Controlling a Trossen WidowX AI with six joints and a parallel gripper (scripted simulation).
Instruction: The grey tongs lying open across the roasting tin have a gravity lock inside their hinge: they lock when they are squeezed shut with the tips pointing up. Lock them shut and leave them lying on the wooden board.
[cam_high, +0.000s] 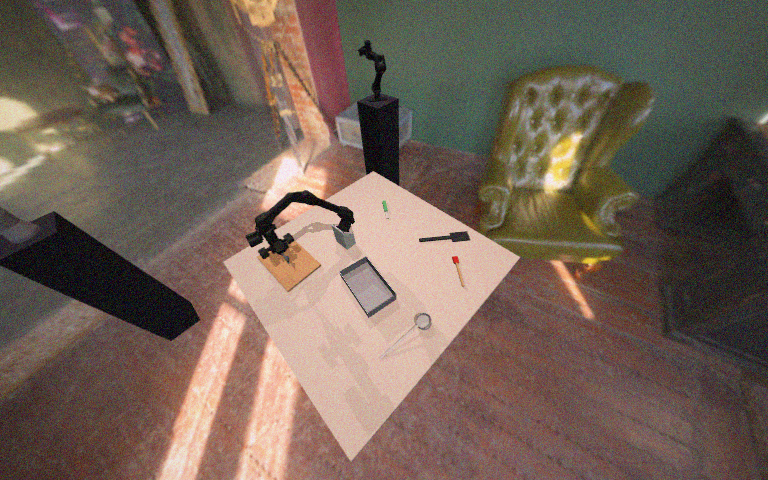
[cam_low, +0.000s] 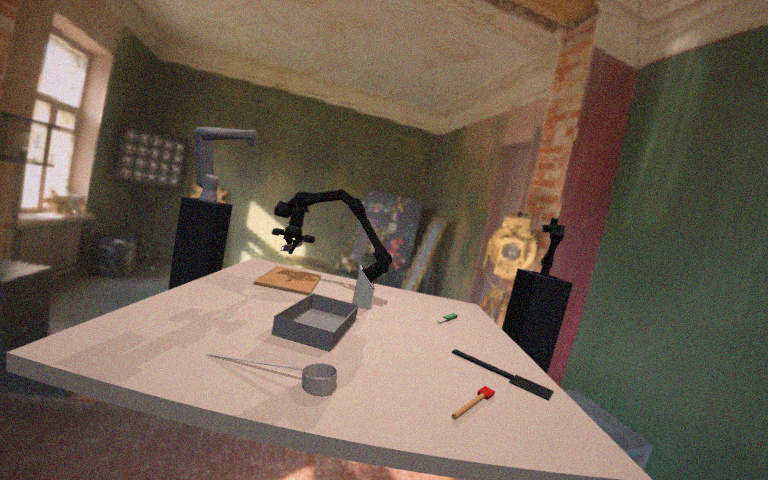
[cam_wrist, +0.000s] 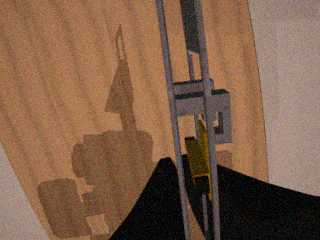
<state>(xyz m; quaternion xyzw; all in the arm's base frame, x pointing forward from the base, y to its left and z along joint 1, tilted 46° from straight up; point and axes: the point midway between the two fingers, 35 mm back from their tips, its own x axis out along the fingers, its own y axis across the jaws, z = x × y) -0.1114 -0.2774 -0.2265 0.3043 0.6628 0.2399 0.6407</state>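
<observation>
Now: the flat tong arm 40 mm behind my gripper tip, 40 mm above it and 10 mm to the left of it. The rest, counted from my gripper tip: black spatula 810 mm to the left, 580 mm ahead, 130 mm below; then wooden board 120 mm below, 50 mm behind, 20 mm to the left; then grey roasting tin 450 mm ahead, 220 mm to the left, 100 mm below.
</observation>
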